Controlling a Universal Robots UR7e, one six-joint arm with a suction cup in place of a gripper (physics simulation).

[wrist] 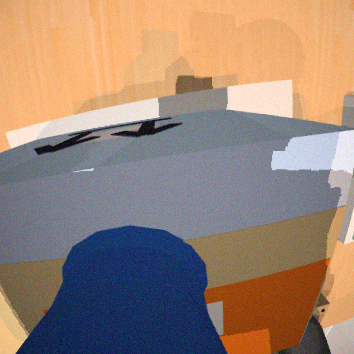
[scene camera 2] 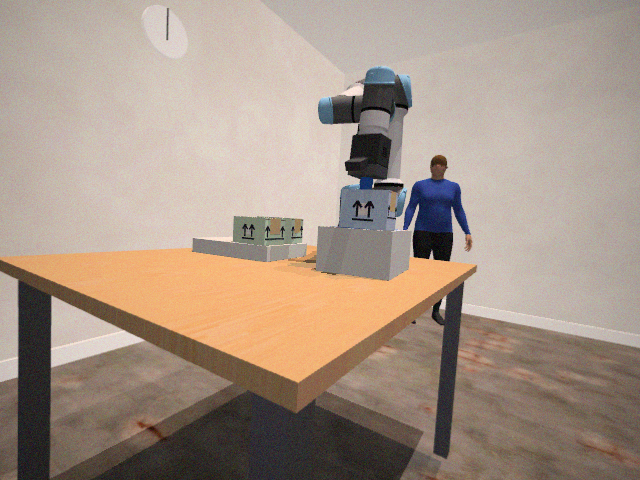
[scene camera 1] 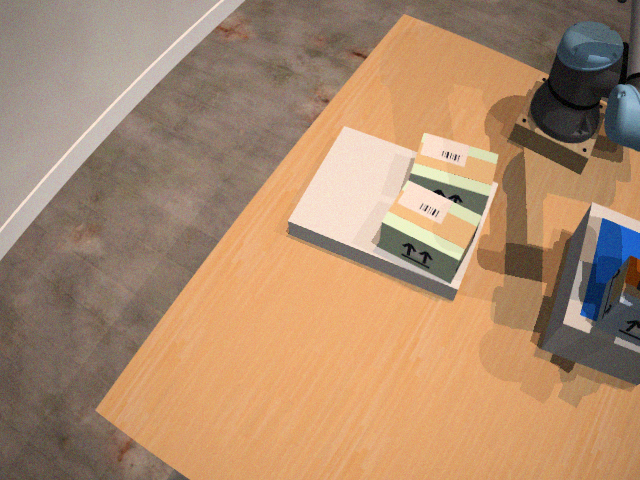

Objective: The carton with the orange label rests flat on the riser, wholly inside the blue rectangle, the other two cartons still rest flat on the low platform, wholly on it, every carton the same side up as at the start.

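Frame: origin at the arm's base, x ahead, y left, z up, level; metres.
Seen in the pictures: hand, tool point: (wrist: pixel 142 250) (scene camera 2: pixel 364 195); arm's base, link origin: (scene camera 1: pixel 564 114).
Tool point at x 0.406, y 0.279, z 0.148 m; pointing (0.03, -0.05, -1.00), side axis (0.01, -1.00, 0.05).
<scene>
Offsets run from my tool point to a thing's top centre. Level surfaces: height alone.
The carton with the orange label @(dy +0.008, dx -0.014, dz +0.014 m) (scene camera 1: pixel 625 315) (scene camera 2: pixel 382 206) (wrist: pixel 150 200) is pale blue-grey and upright, arrows pointing up. Its base shows no clear gap above the grey riser @(dy -0.026, dx -0.079, dz -0.087 m) (scene camera 1: pixel 584 351) (scene camera 2: pixel 356 253) (wrist: pixel 260 97). The blue rectangle @(dy -0.026, dx -0.079, dz -0.087 m) (scene camera 1: pixel 615 237) shows left of and behind it in scene camera 1; its front and right edges are hidden or cut off. My suction cup (scene camera 2: pixel 366 183) (wrist: pixel 135 270) is on the carton's top. Two green cartons, one nearer @(dy -0.370, dx +0.029, dz -0.074 m) (scene camera 1: pixel 421 248) (scene camera 2: pixel 249 229) and one farther @(dy -0.392, dx -0.090, dz -0.071 m) (scene camera 1: pixel 454 170) (scene camera 2: pixel 297 230), rest flat and upright on the low platform @(dy -0.459, dx -0.017, dz -0.159 m) (scene camera 1: pixel 330 186) (scene camera 2: pixel 227 249).
The wooden table @(dz -0.207 m) (scene camera 1: pixel 289 351) (scene camera 2: pixel 206 299) carries the riser, the platform and the arm's base (scene camera 1: pixel 568 108). The green cartons stand at the platform's side toward the riser. A person in a blue top (scene camera 2: pixel 438 206) stands behind the table.
</scene>
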